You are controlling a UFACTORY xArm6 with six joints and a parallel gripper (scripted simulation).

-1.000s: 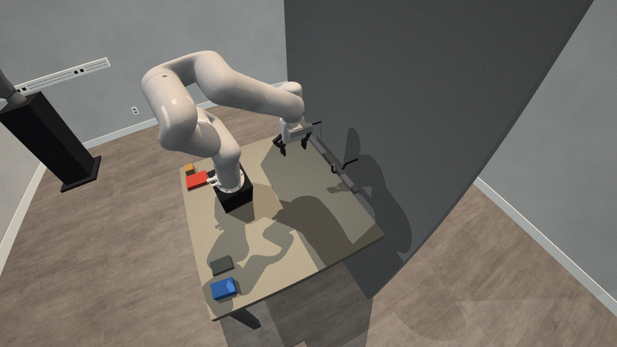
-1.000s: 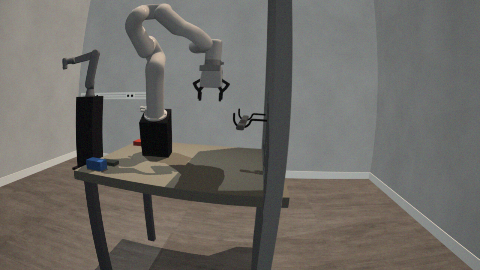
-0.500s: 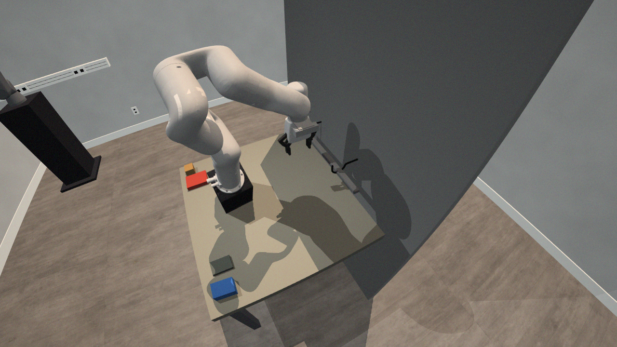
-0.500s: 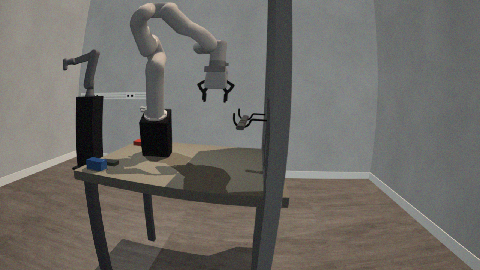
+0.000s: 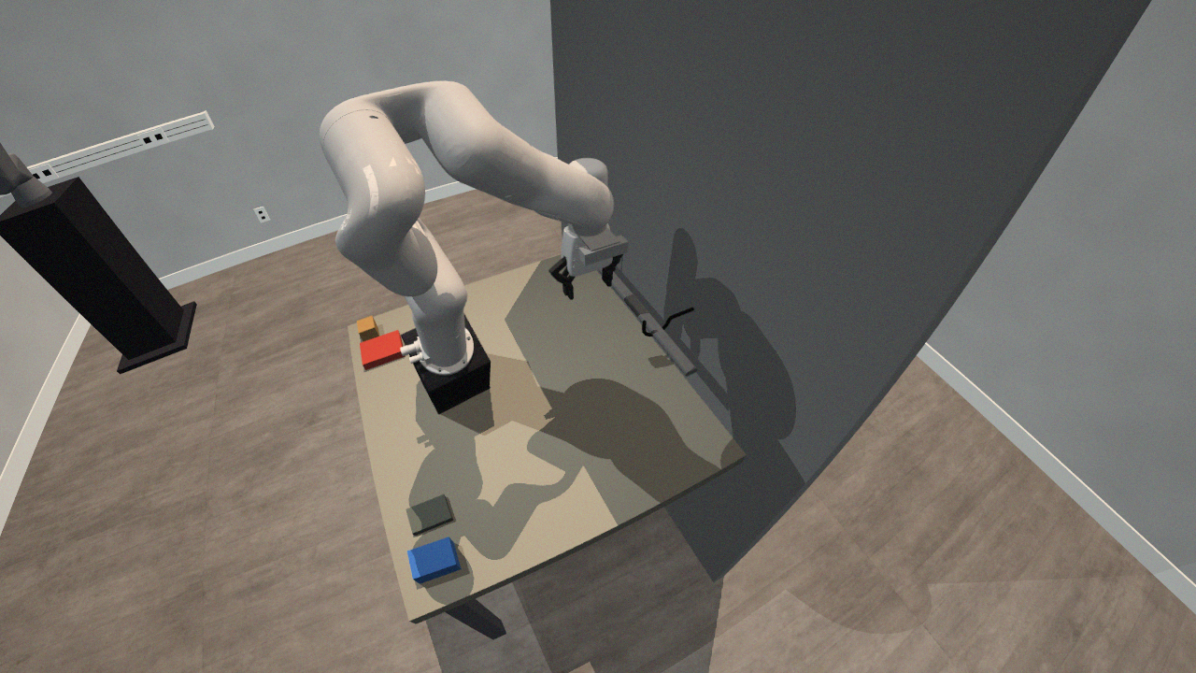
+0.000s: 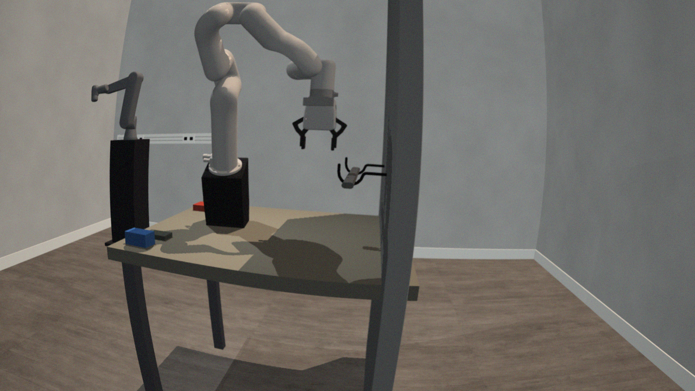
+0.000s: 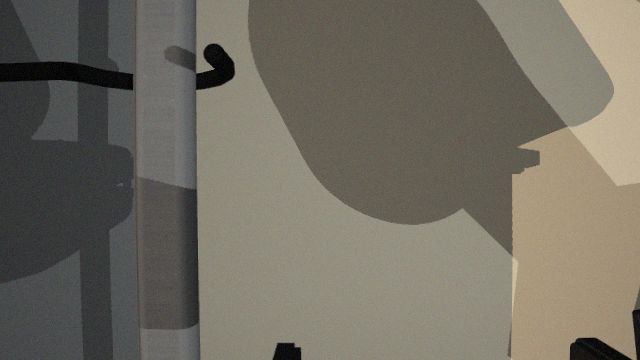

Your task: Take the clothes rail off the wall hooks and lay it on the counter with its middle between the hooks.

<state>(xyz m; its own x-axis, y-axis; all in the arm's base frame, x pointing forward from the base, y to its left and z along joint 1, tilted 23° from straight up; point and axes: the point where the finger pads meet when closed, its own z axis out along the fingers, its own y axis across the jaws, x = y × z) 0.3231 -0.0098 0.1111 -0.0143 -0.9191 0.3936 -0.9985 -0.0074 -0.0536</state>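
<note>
My hand is 11 cm short of the clothes rail and 8 cm above it. Also, from my hand: blue block 52 cm behind, 31 cm to the right, 27 cm below; wall panel 24 cm ahead, 4 cm to the left, 13 cm above; grey pad 50 cm behind, 20 cm to the right, 28 cm below.
</note>
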